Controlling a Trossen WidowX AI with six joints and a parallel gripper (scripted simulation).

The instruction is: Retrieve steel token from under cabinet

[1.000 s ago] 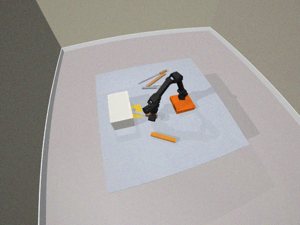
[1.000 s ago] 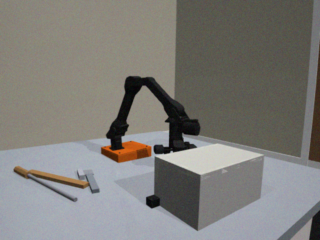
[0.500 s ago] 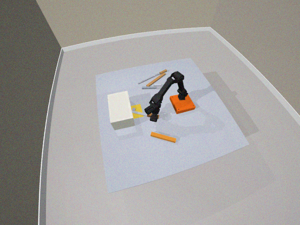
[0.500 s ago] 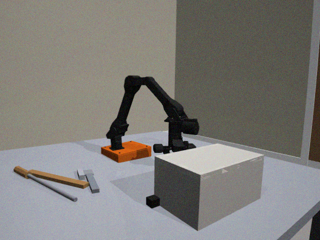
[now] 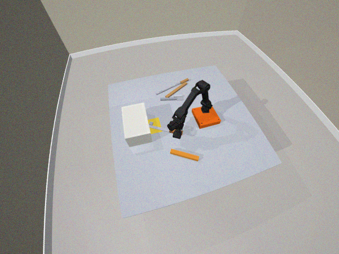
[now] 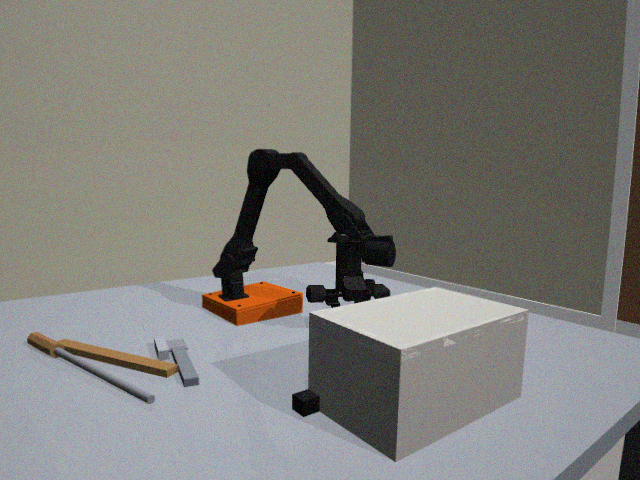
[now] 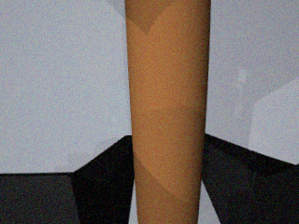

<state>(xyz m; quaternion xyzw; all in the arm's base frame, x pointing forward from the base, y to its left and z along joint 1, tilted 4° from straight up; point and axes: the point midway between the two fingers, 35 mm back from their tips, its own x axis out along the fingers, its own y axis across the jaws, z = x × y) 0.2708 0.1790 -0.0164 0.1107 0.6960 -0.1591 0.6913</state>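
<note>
Right now the orange flat bar is 1 cm behind my gripper tip, 20 cm to the left of it and 1 cm above it. Round my gripper tip: small grey token: 22 cm ahead, 12 cm to the right; then wooden stick: 6 cm behind, 50 cm to the right.
</note>
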